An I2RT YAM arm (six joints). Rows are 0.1 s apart.
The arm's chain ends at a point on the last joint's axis. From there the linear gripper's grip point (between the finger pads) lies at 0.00 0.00 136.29 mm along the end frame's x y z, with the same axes.
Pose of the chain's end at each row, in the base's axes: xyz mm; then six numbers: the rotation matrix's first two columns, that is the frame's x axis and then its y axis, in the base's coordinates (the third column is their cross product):
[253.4 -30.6 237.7 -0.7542 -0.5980 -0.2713 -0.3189 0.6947 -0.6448]
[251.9 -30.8 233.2 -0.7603 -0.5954 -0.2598 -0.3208 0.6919 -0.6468]
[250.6 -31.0 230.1 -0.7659 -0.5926 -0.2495 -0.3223 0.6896 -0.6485]
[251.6 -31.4 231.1 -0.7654 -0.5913 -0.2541 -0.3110 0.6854 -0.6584]
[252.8 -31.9 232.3 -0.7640 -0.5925 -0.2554 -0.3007 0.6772 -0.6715]
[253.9 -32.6 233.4 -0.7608 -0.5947 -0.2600 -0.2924 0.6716 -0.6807]
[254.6 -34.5 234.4 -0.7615 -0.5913 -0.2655 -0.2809 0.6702 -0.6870]
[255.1 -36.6 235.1 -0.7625 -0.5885 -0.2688 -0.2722 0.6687 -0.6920]
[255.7 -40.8 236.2 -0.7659 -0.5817 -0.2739 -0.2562 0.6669 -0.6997]
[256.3 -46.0 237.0 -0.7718 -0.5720 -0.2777 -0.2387 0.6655 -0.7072]
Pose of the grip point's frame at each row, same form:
[331.6 -85.1 140.3 -0.7542 -0.5980 -0.2713 -0.3189 0.6947 -0.6448]
[328.9 -86.5 135.5 -0.7603 -0.5954 -0.2598 -0.3208 0.6919 -0.6468]
[326.4 -87.7 132.1 -0.7659 -0.5926 -0.2495 -0.3223 0.6896 -0.6485]
[328.4 -89.3 134.5 -0.7654 -0.5913 -0.2541 -0.3110 0.6854 -0.6584]
[330.6 -91.4 137.5 -0.7640 -0.5925 -0.2554 -0.3007 0.6772 -0.6715]
[332.9 -92.8 140.1 -0.7608 -0.5947 -0.2600 -0.2924 0.6716 -0.6807]
[334.2 -95.6 142.2 -0.7615 -0.5913 -0.2655 -0.2809 0.6702 -0.6870]
[335.1 -98.5 143.8 -0.7625 -0.5885 -0.2688 -0.2722 0.6687 -0.6920]
[336.1 -104.3 146.3 -0.7659 -0.5817 -0.2739 -0.2562 0.6669 -0.6997]
[336.6 -111.4 148.4 -0.7718 -0.5720 -0.2777 -0.2387 0.6655 -0.7072]

